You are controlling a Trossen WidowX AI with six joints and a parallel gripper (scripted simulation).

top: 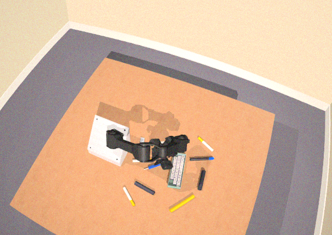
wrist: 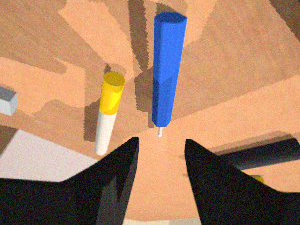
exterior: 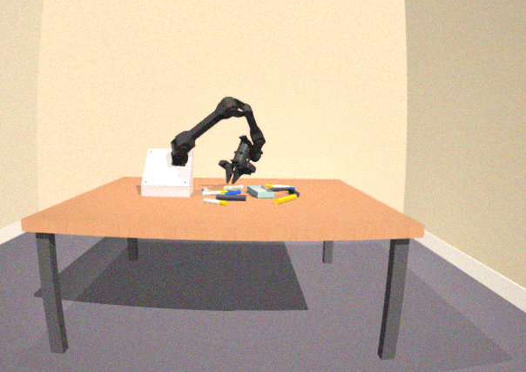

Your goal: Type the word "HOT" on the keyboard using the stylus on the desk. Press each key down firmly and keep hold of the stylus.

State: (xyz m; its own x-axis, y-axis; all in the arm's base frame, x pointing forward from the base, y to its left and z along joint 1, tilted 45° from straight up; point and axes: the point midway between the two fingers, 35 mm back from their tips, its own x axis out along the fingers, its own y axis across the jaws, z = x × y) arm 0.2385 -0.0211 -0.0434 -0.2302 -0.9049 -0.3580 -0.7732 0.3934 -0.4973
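My gripper tip is now 1 cm past the blue stylus, 1 cm to the left of it and 4 cm above it. The rest, counted from my gripper tip: white bar: 17 cm to the left, 4 cm below; then blue-tipped dark pen: 25 cm ahead, 18 cm to the left, 4 cm below; then yellow bar: 24 cm ahead, 14 cm to the right, 4 cm below.
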